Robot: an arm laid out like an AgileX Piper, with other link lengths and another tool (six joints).
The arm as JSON. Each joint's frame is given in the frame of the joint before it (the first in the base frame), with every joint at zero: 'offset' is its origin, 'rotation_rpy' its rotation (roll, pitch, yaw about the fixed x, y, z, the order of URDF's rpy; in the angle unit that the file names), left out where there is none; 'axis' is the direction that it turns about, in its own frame. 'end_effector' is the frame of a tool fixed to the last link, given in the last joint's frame.
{
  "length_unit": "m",
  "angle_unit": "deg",
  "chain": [
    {
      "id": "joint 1",
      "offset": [
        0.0,
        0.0,
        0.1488
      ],
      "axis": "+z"
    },
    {
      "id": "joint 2",
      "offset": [
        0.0,
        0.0,
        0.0
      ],
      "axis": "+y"
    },
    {
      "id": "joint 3",
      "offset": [
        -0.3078,
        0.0,
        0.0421
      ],
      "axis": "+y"
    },
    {
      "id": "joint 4",
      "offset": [
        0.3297,
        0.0,
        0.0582
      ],
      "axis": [
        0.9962,
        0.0,
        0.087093
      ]
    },
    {
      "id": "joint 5",
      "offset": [
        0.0,
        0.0,
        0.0
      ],
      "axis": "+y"
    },
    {
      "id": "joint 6",
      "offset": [
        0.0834,
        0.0,
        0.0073
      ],
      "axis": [
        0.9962,
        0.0,
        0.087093
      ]
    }
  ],
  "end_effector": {
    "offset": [
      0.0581,
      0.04,
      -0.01
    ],
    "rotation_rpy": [
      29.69,
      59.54,
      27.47
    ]
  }
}
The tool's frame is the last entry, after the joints.
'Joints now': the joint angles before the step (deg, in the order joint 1, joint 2, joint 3, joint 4, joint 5, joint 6). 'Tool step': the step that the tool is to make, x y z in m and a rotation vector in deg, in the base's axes. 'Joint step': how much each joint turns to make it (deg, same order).
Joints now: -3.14 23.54 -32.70 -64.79 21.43 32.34
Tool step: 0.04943 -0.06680 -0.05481 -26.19 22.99 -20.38
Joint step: 0.00 19.07 0.00 -29.54 18.05 0.58
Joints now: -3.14 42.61 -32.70 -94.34 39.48 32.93
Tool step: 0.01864 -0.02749 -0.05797 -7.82 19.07 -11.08
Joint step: 0.00 14.80 0.00 -1.39 12.28 -6.96
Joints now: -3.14 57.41 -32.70 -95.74 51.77 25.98
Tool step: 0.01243 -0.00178 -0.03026 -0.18 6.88 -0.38
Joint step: 0.00 6.44 0.00 0.00 0.52 -0.60
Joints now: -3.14 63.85 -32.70 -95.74 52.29 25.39
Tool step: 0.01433 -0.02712 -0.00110 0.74 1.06 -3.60
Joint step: -5.56 5.36 -4.18 -0.53 -2.01 0.34
